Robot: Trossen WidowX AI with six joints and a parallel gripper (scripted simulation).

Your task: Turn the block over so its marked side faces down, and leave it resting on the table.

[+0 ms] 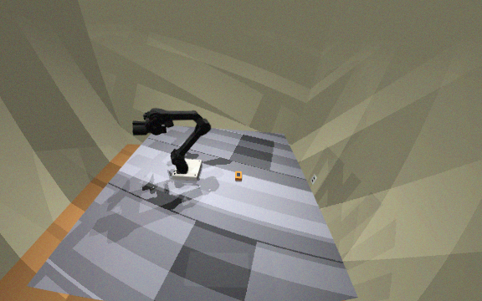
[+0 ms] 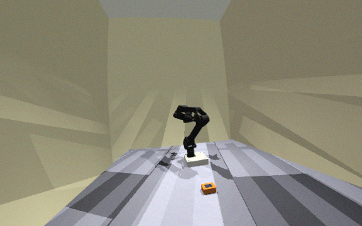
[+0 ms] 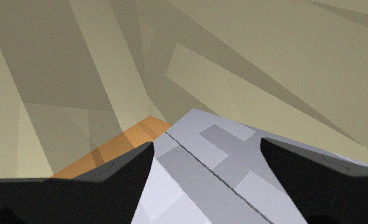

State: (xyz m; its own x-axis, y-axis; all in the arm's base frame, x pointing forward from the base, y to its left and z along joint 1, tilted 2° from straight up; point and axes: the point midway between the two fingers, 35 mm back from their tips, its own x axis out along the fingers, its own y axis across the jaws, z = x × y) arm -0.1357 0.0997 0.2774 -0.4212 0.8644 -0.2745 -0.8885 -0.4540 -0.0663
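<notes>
The block is 520 mm ahead of my gripper tip, 290 mm below it and 140 mm to the right of it.
</notes>
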